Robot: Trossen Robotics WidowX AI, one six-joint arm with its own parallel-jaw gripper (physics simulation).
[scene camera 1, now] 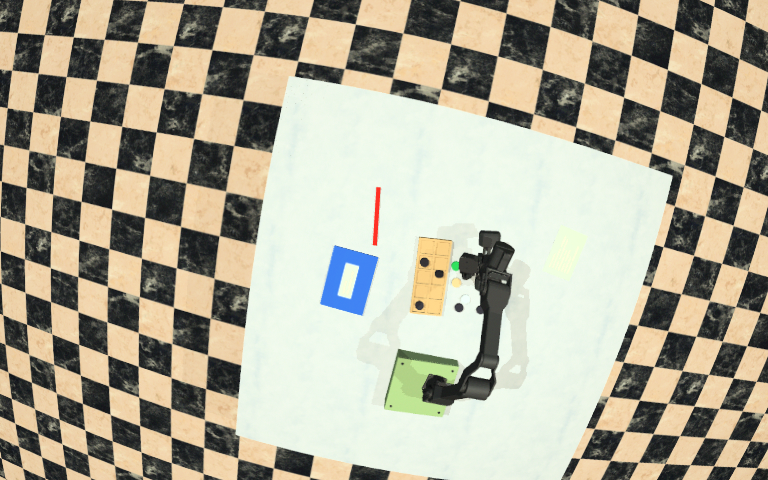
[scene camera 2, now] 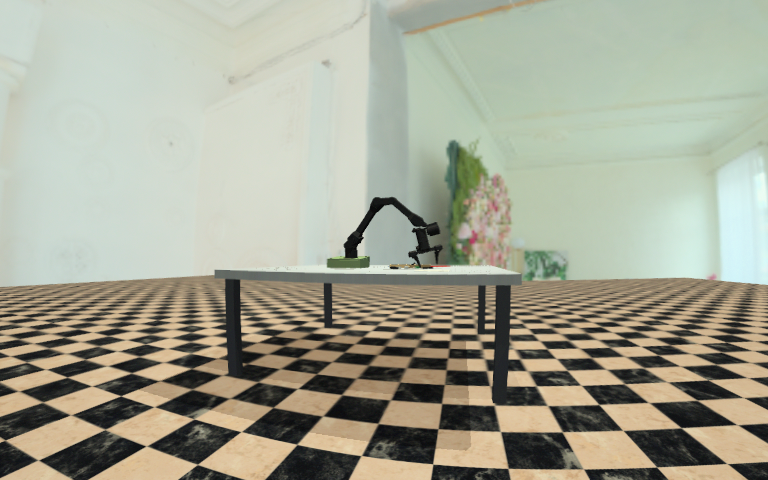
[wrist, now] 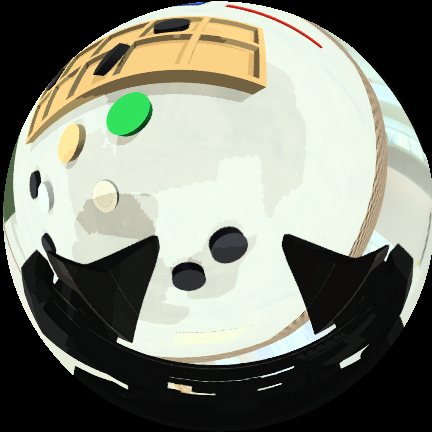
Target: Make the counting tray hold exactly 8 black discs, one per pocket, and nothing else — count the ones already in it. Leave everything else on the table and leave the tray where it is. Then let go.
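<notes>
The orange counting tray (scene camera 1: pixel 443 247) (wrist: pixel 220 55) holds three black discs in separate pockets: one disc (scene camera 1: pixel 424 262) (wrist: pixel 171 25), a second disc (scene camera 1: pixel 438 273) (wrist: pixel 112 59) and a third disc (scene camera 1: pixel 419 305) (wrist: pixel 55 78). My gripper (scene camera 2: pixel 427 263) (wrist: pixel 221 241) is wide open and empty, low over the table beside the tray. In the wrist view a loose black disc (wrist: pixel 228 244) lies between the fingertips in the picture, with another black disc (wrist: pixel 188 276) close by. More loose black discs are one (scene camera 1: pixel 458 307) (wrist: pixel 34 184) and one (scene camera 1: pixel 480 309) (wrist: pixel 48 243) partly hidden by the arm.
A green disc (scene camera 1: pixel 455 265) (wrist: pixel 129 114), orange disc (scene camera 1: pixel 456 282) (wrist: pixel 71 143), white disc (scene camera 1: pixel 465 298) (wrist: pixel 45 197) and cream disc (wrist: pixel 105 196) lie beside the tray. Also there are a blue frame (scene camera 1: pixel 332 277), red stick (scene camera 1: pixel 376 216), pale yellow rectangle (scene camera 1: pixel 565 253) and green arm base (scene camera 1: pixel 407 396).
</notes>
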